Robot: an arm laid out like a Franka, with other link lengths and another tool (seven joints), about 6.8 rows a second.
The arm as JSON. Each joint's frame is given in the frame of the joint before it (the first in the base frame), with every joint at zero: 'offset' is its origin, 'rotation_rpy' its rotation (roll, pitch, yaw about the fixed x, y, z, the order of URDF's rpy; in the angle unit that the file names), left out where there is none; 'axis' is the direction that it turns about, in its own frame. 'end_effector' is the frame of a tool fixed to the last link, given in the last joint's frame.
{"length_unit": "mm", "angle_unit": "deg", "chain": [
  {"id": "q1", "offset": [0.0, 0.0, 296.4], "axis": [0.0, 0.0, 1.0]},
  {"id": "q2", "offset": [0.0, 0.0, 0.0], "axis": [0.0, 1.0, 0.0]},
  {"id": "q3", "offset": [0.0, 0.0, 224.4], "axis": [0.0, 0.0, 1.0]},
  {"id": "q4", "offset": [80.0, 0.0, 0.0], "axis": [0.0, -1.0, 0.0]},
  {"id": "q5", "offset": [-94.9, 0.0, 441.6], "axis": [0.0, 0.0, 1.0]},
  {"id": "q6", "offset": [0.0, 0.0, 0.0], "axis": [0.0, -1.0, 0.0]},
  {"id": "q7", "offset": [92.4, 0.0, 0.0], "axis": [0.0, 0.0, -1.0]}
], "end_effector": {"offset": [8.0, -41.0, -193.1], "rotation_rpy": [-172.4, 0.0, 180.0]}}
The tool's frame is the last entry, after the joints.
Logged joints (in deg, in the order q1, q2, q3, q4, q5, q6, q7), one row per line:
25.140, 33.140, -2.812, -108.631, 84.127, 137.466, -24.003
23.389, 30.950, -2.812, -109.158, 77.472, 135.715, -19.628
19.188, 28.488, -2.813, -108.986, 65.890, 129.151, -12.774
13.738, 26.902, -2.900, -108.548, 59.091, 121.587, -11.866
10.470, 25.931, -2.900, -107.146, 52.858, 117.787, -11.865
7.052, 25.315, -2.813, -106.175, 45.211, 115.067, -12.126
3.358, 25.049, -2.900, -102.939, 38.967, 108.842, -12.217
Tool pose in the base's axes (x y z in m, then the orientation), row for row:
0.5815, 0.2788, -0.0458, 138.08, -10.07, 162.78
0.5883, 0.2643, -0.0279, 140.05, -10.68, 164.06
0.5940, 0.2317, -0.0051, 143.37, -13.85, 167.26
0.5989, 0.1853, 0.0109, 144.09, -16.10, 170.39
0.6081, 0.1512, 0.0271, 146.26, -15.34, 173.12
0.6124, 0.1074, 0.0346, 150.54, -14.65, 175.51
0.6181, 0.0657, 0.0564, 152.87, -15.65, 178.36
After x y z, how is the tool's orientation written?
As angles about the fixed x, y, z axes (roll, pitch, yaw), in degrees.
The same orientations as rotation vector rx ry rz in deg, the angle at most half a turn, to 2 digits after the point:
-30.13, -161.87, -64.49
-28.31, -161.97, -61.28
-24.38, -159.87, -55.33
-20.56, -157.70, -53.18
-16.09, -159.00, -49.63
-11.76, -160.88, -43.16
-7.61, -160.32, -39.02

